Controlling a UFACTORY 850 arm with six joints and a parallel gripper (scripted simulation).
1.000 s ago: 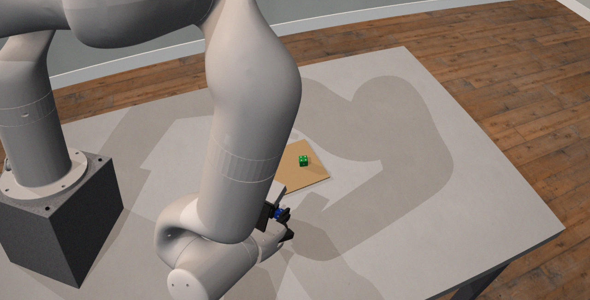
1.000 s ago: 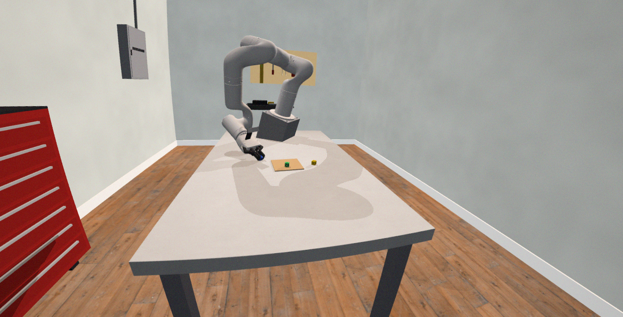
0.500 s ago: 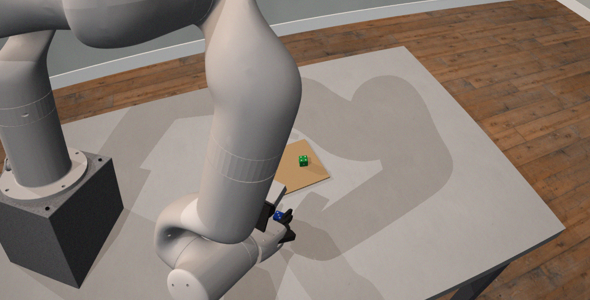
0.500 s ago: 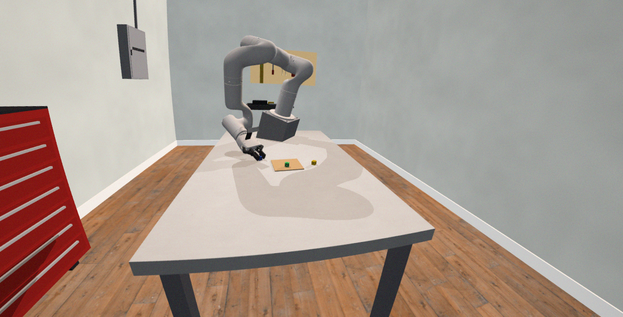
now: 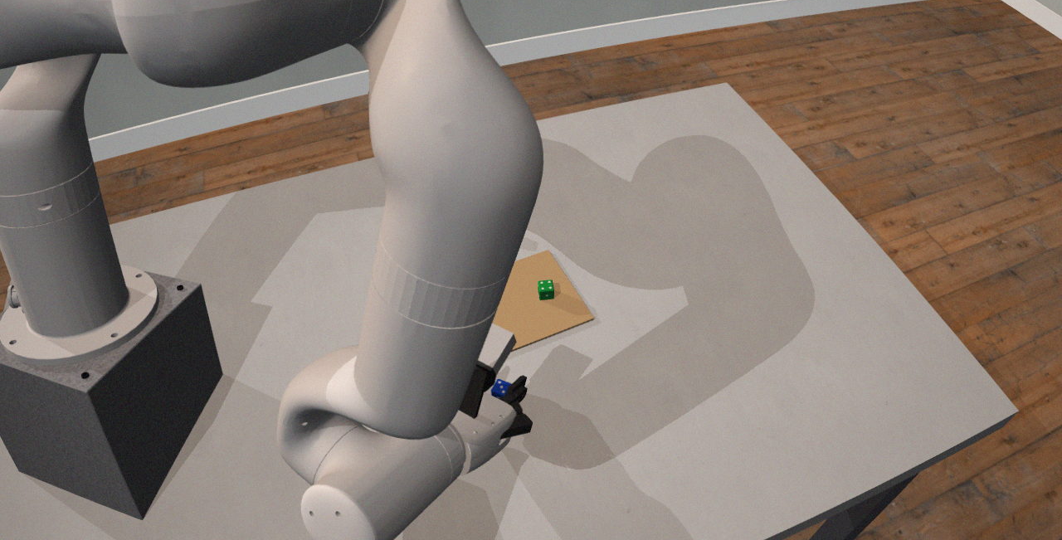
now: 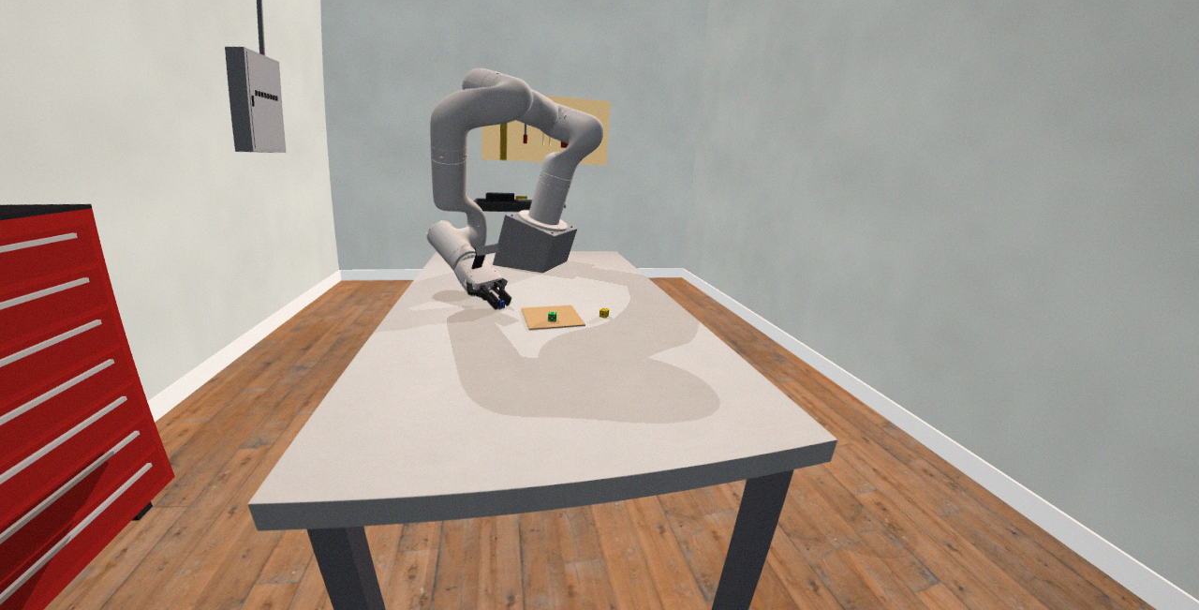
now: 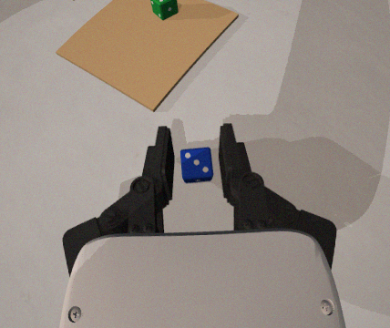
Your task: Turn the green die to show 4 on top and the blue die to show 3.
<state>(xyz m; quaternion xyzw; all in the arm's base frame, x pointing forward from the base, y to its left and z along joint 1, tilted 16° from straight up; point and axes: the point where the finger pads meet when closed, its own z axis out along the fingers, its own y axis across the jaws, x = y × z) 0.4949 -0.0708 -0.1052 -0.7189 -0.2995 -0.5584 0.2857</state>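
Now: hand 1 cm above the blue die. Also, from my hand: tan mat (6 cm ahead, 14 cm to the left, 2 cm below); yellow die (5 cm ahead, 28 cm to the left, 1 cm below); green die (9 cm ahead, 14 cm to the left, 1 cm below).
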